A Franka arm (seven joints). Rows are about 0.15 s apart.
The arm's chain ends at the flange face. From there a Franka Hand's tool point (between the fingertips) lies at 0.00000 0.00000 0.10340 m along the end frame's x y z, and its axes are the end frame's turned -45 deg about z.
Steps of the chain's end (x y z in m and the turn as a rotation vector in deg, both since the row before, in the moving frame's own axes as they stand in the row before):
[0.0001, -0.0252, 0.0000, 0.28, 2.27, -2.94]
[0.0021, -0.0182, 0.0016, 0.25, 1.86, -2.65]
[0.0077, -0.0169, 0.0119, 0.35, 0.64, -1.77]
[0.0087, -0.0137, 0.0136, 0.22, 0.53, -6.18]
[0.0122, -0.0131, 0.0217, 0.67, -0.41, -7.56]
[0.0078, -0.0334, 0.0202, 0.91, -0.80, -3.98]
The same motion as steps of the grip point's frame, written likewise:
[0.0212, -0.0153, -0.0001, -1.41, 1.80, -2.94]
[0.0171, -0.0094, 0.0015, -1.14, 1.49, -2.65]
[0.0187, -0.0062, 0.0119, -0.21, 0.70, -1.77]
[0.0168, -0.0032, 0.0136, -0.22, 0.53, -6.18]
[0.0181, -0.0020, 0.0217, 0.76, 0.18, -7.56]
[0.0292, -0.0203, 0.0202, 1.21, 0.08, -3.98]

